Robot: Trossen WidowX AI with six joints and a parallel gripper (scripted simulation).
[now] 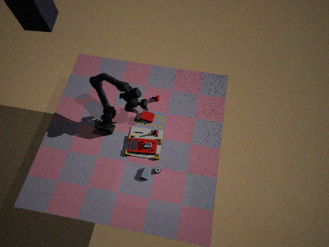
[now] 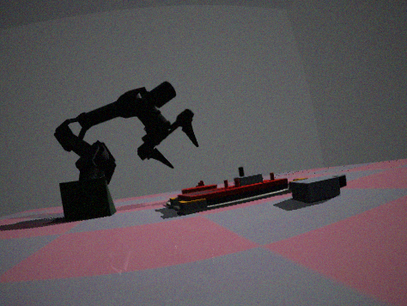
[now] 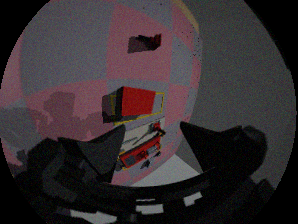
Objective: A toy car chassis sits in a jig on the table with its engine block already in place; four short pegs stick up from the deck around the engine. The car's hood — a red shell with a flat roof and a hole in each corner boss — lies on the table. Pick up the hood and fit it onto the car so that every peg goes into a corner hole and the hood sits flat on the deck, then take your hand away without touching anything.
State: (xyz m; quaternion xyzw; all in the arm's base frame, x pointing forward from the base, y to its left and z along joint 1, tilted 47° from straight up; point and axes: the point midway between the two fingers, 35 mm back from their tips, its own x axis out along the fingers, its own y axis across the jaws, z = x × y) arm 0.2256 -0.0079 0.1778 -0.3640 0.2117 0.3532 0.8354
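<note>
Right now my gripper tip is 10 cm above the red hood, 3 cm short of it and 1 cm to the right of it. The rest, counted from my gripper tip: grey engine block 23 cm to the right, 9 cm below, 6 cm ahead.
</note>
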